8 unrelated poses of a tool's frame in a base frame.
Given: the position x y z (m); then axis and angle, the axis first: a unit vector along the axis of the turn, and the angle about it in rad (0 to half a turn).
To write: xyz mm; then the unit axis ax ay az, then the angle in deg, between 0 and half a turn. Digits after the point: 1 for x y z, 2 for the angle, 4 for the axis.
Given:
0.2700 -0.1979 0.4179 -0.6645 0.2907 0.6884 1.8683
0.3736 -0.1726 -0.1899 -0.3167 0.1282 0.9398 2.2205
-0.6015 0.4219 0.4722 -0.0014 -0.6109 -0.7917 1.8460
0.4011 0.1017 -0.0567 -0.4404 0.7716 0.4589 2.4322
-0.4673 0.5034 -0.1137 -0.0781 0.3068 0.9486 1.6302
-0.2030 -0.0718 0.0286 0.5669 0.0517 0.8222 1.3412
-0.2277 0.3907 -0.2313 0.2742 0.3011 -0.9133 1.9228
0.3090 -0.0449 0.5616 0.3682 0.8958 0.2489 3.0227
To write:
270.0 -197.9 417.9 -0.6645 0.2907 0.6884 107.05
373.6 -172.6 -189.9 -0.3167 0.1282 0.9398 127.23
-601.5 421.9 472.2 -0.0014 -0.6109 -0.7917 105.77
401.1 101.7 -56.7 -0.4404 0.7716 0.4589 139.35
-467.3 503.4 -113.7 -0.0781 0.3068 0.9486 93.40
-203.0 -71.8 28.6 0.5669 0.0517 0.8222 76.85
-227.7 390.7 -231.3 0.2742 0.3011 -0.9133 110.17
309.0 -44.9 561.6 0.3682 0.8958 0.2489 173.19

